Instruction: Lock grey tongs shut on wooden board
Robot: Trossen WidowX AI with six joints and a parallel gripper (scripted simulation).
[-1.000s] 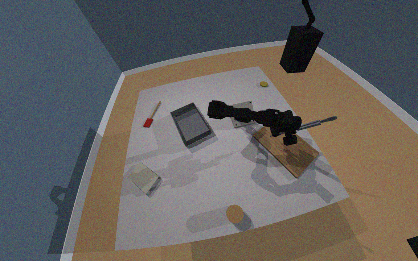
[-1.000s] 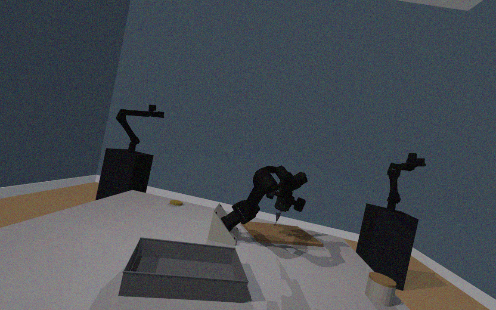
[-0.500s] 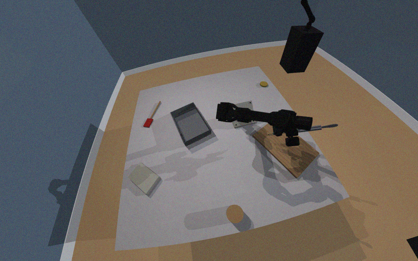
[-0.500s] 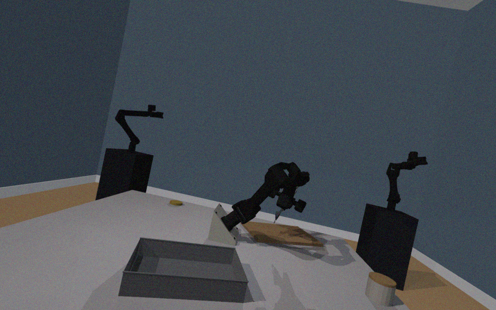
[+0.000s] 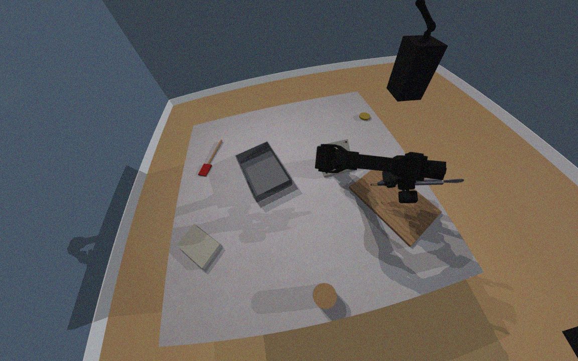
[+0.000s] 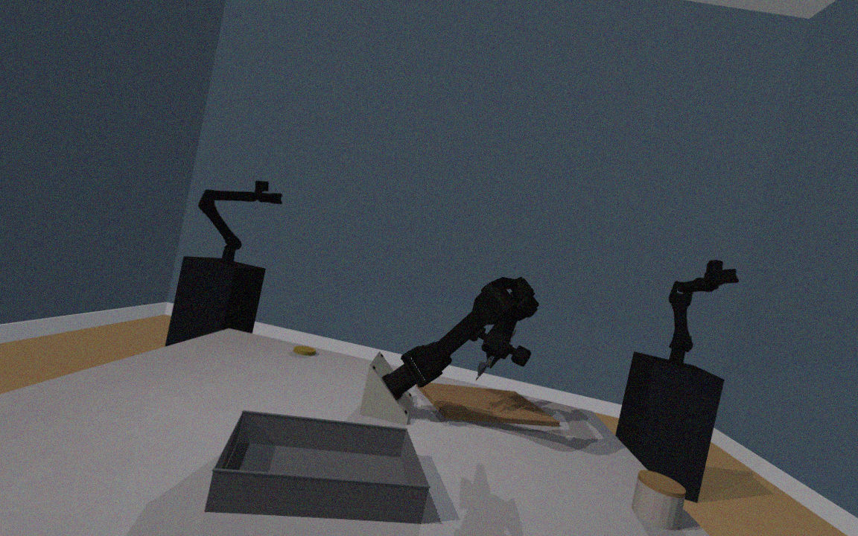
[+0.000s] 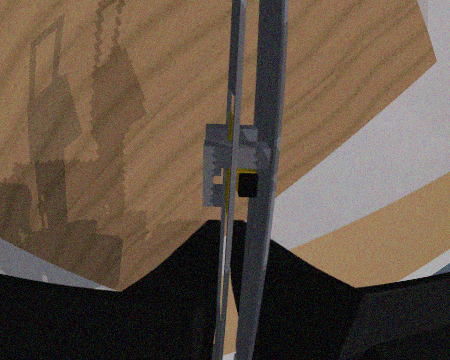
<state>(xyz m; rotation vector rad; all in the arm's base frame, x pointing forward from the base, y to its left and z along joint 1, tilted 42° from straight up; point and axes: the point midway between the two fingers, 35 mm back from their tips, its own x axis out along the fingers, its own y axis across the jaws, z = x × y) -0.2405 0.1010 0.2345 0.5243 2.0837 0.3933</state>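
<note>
Right now my gripper tip is 50 mm short of the yellow tab and 30 mm below it. From my gripper tip the other things lie so: cork-lidded jar 400 mm ahead, 350 mm to the left, 80 mm below; wooden board 110 mm below, 10 mm to the left; yellow disc 600 mm to the right, 110 mm below, 60 mm behind.
</note>
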